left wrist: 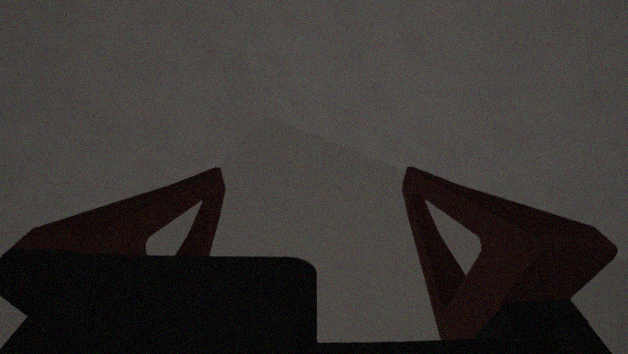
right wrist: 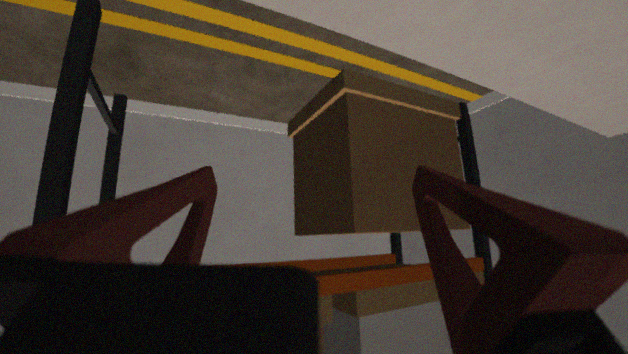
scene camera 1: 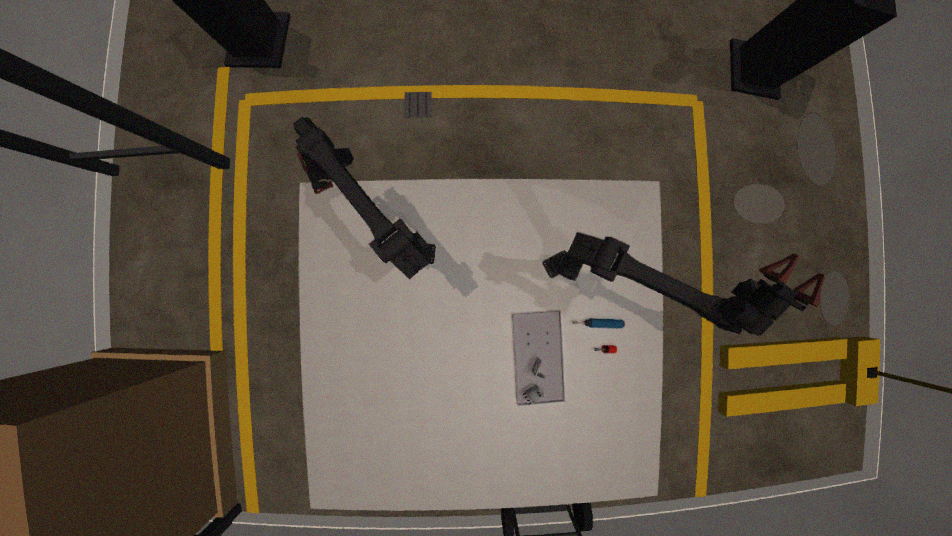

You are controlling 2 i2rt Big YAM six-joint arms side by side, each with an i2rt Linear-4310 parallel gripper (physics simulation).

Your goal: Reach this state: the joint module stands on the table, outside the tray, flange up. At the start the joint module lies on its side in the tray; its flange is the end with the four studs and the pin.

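Frame: origin at the left arm's base, x ahead, y left, z up, level; millimetres.
Where they show: left gripper, fingertip midpoint: (left wrist: 313, 177) (scene camera 1: 809, 264); right gripper, fingertip midpoint: (right wrist: 314, 177) (scene camera 1: 311, 181); left arm's base at its link origin: (scene camera 1: 557, 264).
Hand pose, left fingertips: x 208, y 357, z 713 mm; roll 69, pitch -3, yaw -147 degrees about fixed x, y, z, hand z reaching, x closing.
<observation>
Things, the pixels of their top centre, and the offset from my left fingertips. "*": a spot on its surface instead. Level surfaces: height alone.
- grey tray at its top centre: (scene camera 1: 539, 358) 130 mm ahead, 633 mm right, 697 mm down
- white table at its surface level: 713 mm down
- lower part at its top centre: (scene camera 1: 534, 397) 254 mm ahead, 735 mm right, 645 mm down
- grey part at its top centre: (scene camera 1: 542, 370) 161 mm ahead, 649 mm right, 639 mm down
- blue-handled tool at a spot on its surface: (scene camera 1: 604, 323) * 125 mm ahead, 300 mm right, 672 mm down
- shorter red tool at its top centre: (scene camera 1: 607, 350) 242 mm ahead, 343 mm right, 678 mm down
In scene camera 1 the grey tray (scene camera 1: 552, 352) lies on the white table (scene camera 1: 413, 412). Two small grey parts lie in its lower half. The lower part (scene camera 1: 531, 392), with small dark dots at its edge, looks like the joint module on its side; the view is too small to be sure. My left gripper (scene camera 1: 809, 266) (left wrist: 313, 177) is open and empty, beyond the table's right edge, far from the tray. My right gripper (scene camera 1: 319, 186) (right wrist: 314, 177) is open and empty near the table's upper left corner; its fingers are partly hidden by the arm. Neither wrist view shows the module.
The other grey part (scene camera 1: 536, 366) lies in the tray just above the lower one. A blue-handled tool (scene camera 1: 604, 323) and a shorter red tool (scene camera 1: 608, 348) lie right of the tray. A yellow pallet jack (scene camera 1: 786, 353) stands right of the table. A large brown box (scene camera 1: 113, 446) (right wrist: 400, 165) stands at the left.
</observation>
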